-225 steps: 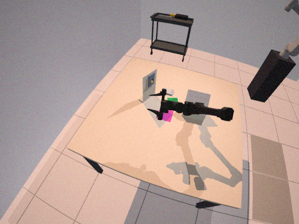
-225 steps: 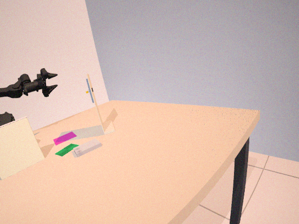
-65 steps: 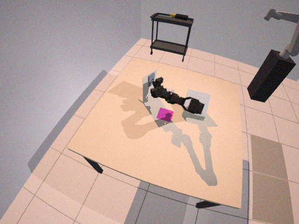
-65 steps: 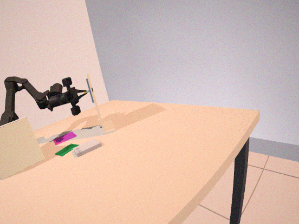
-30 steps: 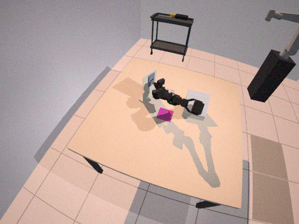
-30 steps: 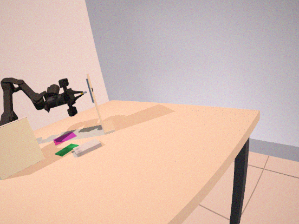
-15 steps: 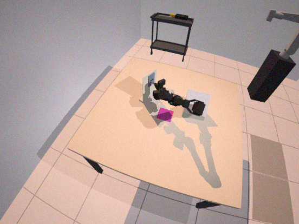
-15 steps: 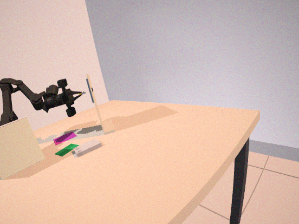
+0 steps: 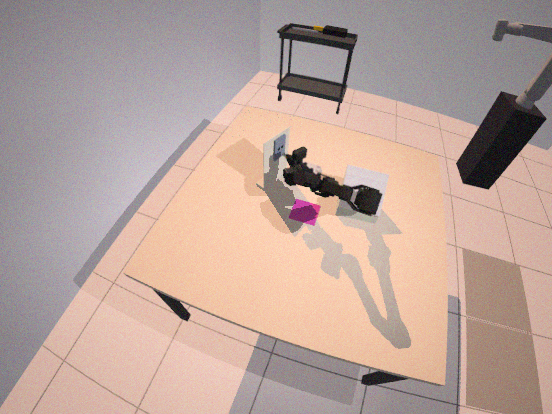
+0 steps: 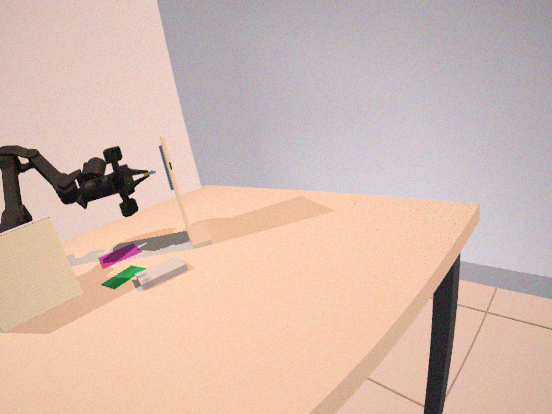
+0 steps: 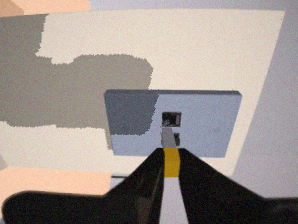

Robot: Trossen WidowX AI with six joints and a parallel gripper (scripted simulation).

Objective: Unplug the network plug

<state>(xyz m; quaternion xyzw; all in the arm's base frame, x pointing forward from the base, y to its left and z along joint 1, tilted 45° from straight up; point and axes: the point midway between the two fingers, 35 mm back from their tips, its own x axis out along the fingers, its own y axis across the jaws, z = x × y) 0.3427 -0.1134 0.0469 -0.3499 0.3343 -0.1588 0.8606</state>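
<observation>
The magenta marked square lies 12 cm behind my gripper tip, 12 cm to the left of it and 20 cm below it. Also, from my gripper tip: network plug: right at my gripper tip; green patch: 17 cm behind, 5 cm to the right, 20 cm below; upright panel: 5 cm ahead, 4 cm to the right, 7 cm below.
</observation>
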